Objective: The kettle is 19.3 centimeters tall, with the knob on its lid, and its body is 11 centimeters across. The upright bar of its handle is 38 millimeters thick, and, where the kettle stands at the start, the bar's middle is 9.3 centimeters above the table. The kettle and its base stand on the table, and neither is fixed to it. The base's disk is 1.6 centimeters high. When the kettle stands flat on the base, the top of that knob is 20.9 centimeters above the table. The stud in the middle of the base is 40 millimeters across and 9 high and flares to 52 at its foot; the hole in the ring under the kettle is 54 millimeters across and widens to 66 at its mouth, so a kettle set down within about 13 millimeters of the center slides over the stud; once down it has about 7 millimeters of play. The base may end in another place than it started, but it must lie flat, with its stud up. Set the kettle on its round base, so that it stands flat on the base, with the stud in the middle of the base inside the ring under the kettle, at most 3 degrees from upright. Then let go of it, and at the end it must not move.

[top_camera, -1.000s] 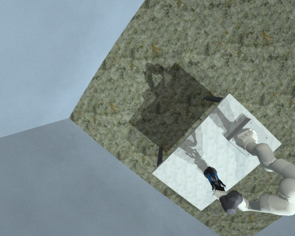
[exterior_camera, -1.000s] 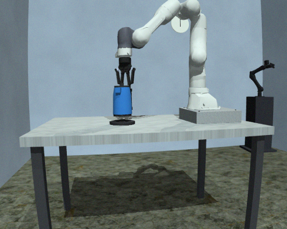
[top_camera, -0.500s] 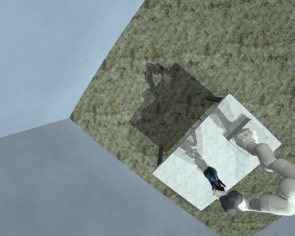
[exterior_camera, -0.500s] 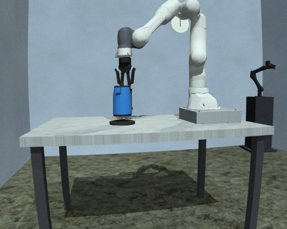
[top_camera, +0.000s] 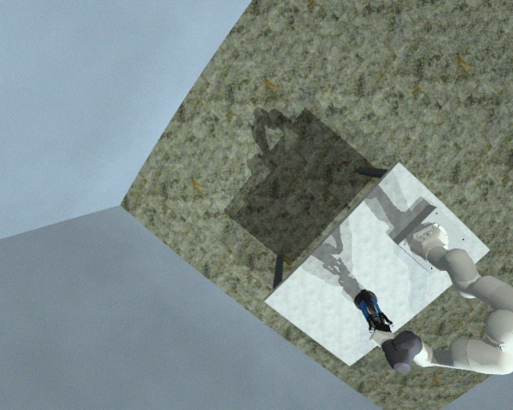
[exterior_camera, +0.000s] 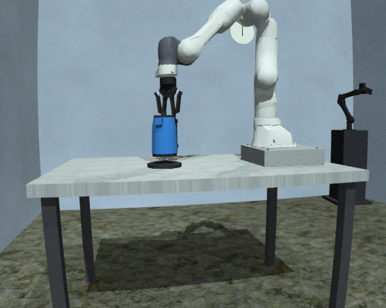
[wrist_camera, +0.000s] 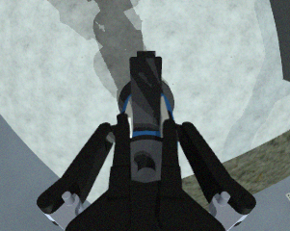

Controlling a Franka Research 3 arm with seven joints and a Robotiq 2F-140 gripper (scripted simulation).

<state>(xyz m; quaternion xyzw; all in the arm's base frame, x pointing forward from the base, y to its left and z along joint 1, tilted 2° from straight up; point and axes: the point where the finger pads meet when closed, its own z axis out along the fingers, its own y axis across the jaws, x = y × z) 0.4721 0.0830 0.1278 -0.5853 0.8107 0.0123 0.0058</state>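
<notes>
My gripper is now 50 mm above the blue kettle, 30 mm to the right of it and 10 mm short of it. From my hand the other things lie so: black round base (190 mm below, 60 mm to the left, 20 mm ahead).
</notes>
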